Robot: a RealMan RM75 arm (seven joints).
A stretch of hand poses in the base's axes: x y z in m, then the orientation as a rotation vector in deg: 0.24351 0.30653 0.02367 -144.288 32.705 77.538; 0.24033 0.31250 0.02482 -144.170 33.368 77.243; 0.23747 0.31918 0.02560 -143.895 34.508 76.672; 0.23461 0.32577 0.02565 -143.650 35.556 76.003; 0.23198 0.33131 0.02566 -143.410 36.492 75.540; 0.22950 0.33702 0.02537 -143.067 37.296 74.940; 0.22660 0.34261 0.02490 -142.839 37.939 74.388; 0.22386 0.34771 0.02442 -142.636 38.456 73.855; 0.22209 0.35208 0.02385 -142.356 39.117 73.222; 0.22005 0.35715 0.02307 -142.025 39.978 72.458; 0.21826 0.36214 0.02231 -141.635 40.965 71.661; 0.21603 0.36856 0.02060 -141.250 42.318 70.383; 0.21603 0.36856 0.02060 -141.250 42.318 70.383
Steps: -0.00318 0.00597 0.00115 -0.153 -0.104 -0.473; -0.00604 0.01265 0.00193 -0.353 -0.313 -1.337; -0.00890 0.01924 0.00198 -0.517 -0.602 -2.166; -0.01153 0.02478 0.00199 -0.685 -0.765 -2.878; -0.01401 0.03049 0.00170 -0.686 -1.019 -3.616; -0.01691 0.03608 0.00123 -0.710 -1.278 -4.201; -0.01965 0.04118 0.00075 -0.697 -1.543 -4.707; -0.02142 0.04555 0.00018 -0.681 -1.846 -5.350; -0.02346 0.05062 -0.00060 -0.706 -2.205 -6.153; -0.02525 0.05561 -0.00136 -0.751 -2.561 -7.056; -0.02748 0.06203 -0.00307 -0.904 -3.197 -8.264; -0.02748 0.06203 -0.00307 -0.904 -3.197 -8.264
